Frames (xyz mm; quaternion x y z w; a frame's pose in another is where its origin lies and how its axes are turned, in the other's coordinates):
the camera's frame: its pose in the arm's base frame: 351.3 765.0 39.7 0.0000 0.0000 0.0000 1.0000
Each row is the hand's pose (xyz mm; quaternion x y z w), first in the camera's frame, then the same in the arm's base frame.
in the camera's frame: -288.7 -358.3 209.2 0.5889 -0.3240 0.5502 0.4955
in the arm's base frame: 62.6 406.7 248.9 0.5889 -0.3240 0.5502 0.4955
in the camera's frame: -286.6 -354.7 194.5 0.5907 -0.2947 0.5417 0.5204
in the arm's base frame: 64.7 410.3 234.2 0.5907 -0.2947 0.5417 0.5204
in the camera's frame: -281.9 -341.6 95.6 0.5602 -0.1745 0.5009 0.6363
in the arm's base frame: 69.4 423.4 135.3 0.5602 -0.1745 0.5009 0.6363
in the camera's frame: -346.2 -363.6 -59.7 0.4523 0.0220 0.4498 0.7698
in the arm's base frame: 5.1 401.4 -20.0 0.4523 0.0220 0.4498 0.7698
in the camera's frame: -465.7 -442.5 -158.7 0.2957 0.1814 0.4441 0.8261
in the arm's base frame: -114.4 322.5 -119.0 0.2957 0.1814 0.4441 0.8261
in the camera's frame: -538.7 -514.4 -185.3 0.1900 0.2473 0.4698 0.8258
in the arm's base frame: -187.4 250.6 -145.6 0.1900 0.2473 0.4698 0.8258
